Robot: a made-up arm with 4 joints. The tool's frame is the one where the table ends. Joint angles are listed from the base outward.
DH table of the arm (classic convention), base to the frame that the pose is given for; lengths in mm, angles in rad. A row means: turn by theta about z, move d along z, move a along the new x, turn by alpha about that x. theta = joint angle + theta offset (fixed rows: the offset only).
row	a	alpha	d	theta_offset
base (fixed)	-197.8	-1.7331	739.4	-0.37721
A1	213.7	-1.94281	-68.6	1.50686
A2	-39	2.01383	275.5	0.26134
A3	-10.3	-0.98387	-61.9	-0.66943
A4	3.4	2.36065	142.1	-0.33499
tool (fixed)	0	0	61.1	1.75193
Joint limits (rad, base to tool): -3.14..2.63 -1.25..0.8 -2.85..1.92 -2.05..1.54
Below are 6 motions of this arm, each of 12 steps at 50 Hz.
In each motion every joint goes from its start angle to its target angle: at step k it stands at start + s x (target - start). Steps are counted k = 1, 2, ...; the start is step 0. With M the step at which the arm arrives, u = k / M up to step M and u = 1 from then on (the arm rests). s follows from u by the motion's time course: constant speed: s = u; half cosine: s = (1 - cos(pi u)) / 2; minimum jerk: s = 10 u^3 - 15 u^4 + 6 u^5.
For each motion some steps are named. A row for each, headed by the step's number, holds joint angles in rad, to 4 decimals.
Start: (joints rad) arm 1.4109 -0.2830 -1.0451 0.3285
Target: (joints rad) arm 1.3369 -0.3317 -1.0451 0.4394
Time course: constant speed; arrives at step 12
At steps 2, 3, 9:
2: 1.3986 -0.2911 -1.0451 0.3470
3: 1.3924 -0.2952 -1.0451 0.3562
9: 1.3554 -0.3195 -1.0451 0.4117

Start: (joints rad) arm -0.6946 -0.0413 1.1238 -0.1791
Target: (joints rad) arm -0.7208 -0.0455 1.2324 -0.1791
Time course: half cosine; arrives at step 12
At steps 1, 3, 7, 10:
1: -0.6950 -0.0414 1.1257 -0.1791
3: -0.6984 -0.0419 1.1397 -0.1791
7: -0.7111 -0.0439 1.1922 -0.1791
10: -0.7190 -0.0452 1.2251 -0.1791

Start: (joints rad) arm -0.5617 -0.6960 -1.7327 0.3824
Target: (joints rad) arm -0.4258 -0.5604 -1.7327 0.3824
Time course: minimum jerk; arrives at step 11
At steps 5, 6, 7, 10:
5: -0.5053 -0.6397 -1.7327 0.3824
6: -0.4822 -0.6167 -1.7327 0.3824
7: -0.4607 -0.5952 -1.7327 0.3824
10: -0.4267 -0.5613 -1.7327 0.3824

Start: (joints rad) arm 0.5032 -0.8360 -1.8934 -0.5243
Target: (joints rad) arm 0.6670 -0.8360 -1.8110 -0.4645
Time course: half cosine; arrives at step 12
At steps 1, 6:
1: 0.5060 -0.8360 -1.8920 -0.5233
6: 0.5851 -0.8360 -1.8522 -0.4944

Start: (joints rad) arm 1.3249 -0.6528 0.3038 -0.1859
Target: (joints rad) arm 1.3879 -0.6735 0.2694 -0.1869
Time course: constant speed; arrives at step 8
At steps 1, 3, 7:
1: 1.3328 -0.6554 0.2995 -0.1860
3: 1.3485 -0.6606 0.2909 -0.1863
7: 1.3800 -0.6709 0.2737 -0.1868

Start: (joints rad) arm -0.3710 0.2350 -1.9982 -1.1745
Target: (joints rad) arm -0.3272 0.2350 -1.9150 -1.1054
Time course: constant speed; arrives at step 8
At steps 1, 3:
1: -0.3655 0.2350 -1.9878 -1.1659
3: -0.3546 0.2350 -1.9670 -1.1486

